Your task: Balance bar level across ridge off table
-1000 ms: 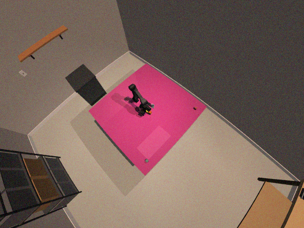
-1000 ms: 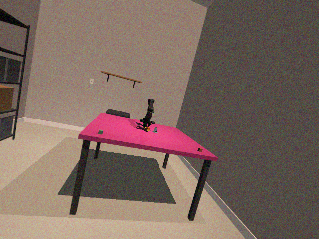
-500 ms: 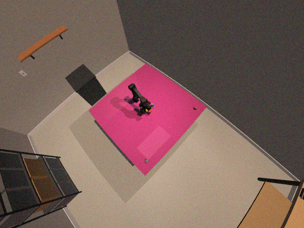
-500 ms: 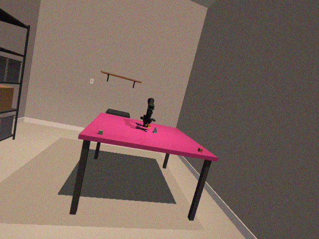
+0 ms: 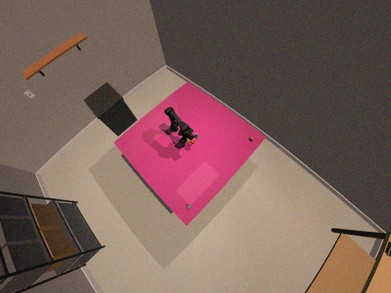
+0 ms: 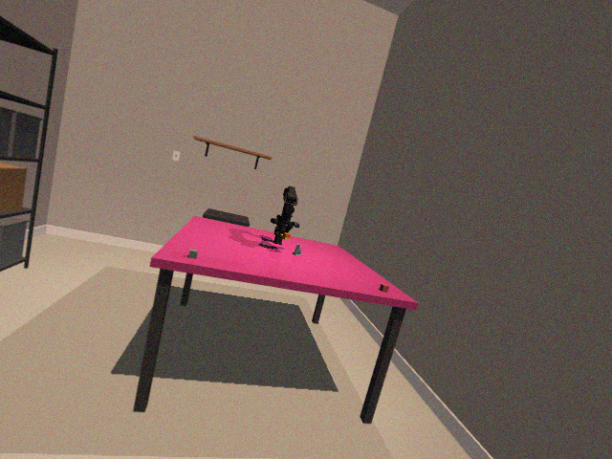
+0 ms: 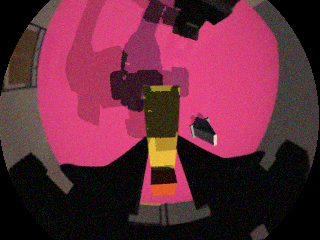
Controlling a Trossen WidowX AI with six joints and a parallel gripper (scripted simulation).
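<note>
The bar is 40 mm ahead of my gripper tip, 10 mm to the left of it and 10 mm above it. Also, from my gripper tip: small orange block 500 mm ahead, 520 mm to the left, 90 mm below; small green block 500 mm ahead, 480 mm to the right, 90 mm below.
</note>
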